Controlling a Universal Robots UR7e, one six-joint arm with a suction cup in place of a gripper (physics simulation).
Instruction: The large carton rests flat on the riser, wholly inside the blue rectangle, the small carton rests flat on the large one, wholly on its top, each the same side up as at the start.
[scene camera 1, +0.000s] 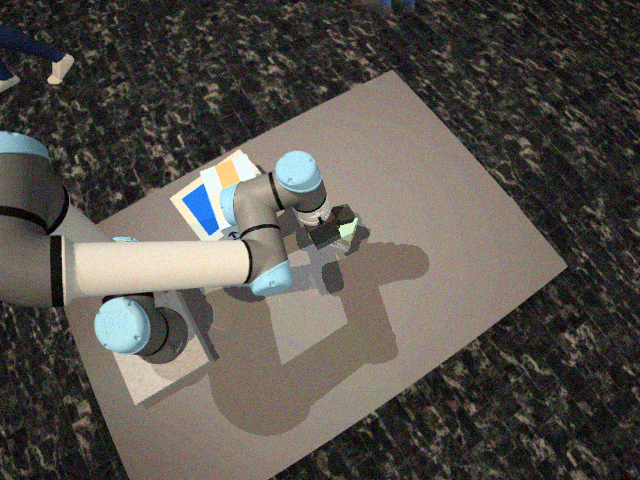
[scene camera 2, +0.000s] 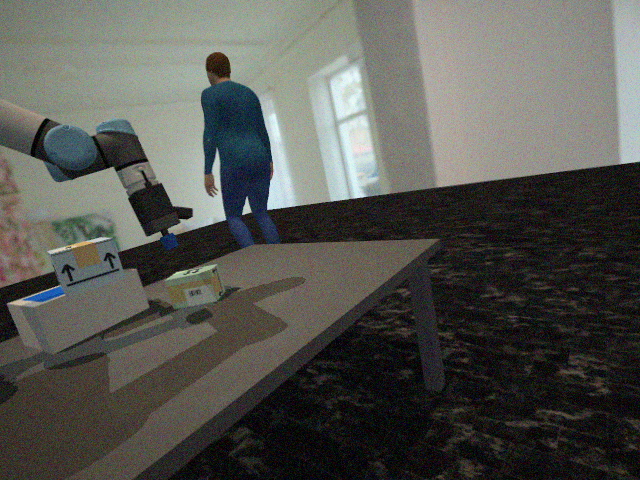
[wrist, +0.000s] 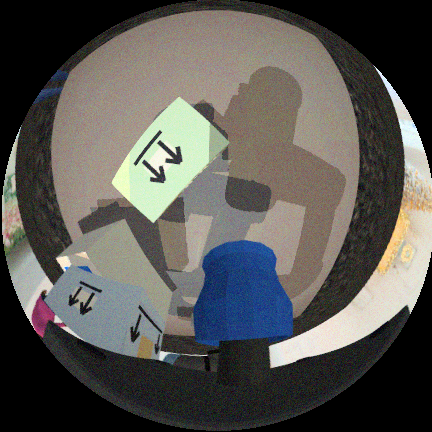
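Observation:
The large carton (scene camera 1: 225, 173) (scene camera 2: 90, 263) (wrist: 105, 310), white-blue with orange tape, stands on the pale riser (scene camera 2: 103, 320) (wrist: 120, 250), its side arrows pointing up in scene camera 2. A blue patch of the rectangle (scene camera 1: 200, 209) (scene camera 2: 43, 295) shows beside it; whether the carton is wholly inside is hidden. The small carton (scene camera 1: 348, 228) (scene camera 2: 195, 286) (wrist: 170, 160), pale green with tan tape, sits on the table apart from the riser, with black arrows on its upper face. My blue suction cup (scene camera 2: 168, 241) (wrist: 245, 295) is open and empty, above the small carton's level and clear of it.
The arm's base plate (scene camera 1: 142, 379) sits at the near left of the table (scene camera 1: 439, 170) (scene camera 2: 330, 263). The forearm (scene camera 1: 160, 266) crosses above the table and hides part of the riser area. A person (scene camera 2: 235, 134) stands on the floor beyond the table.

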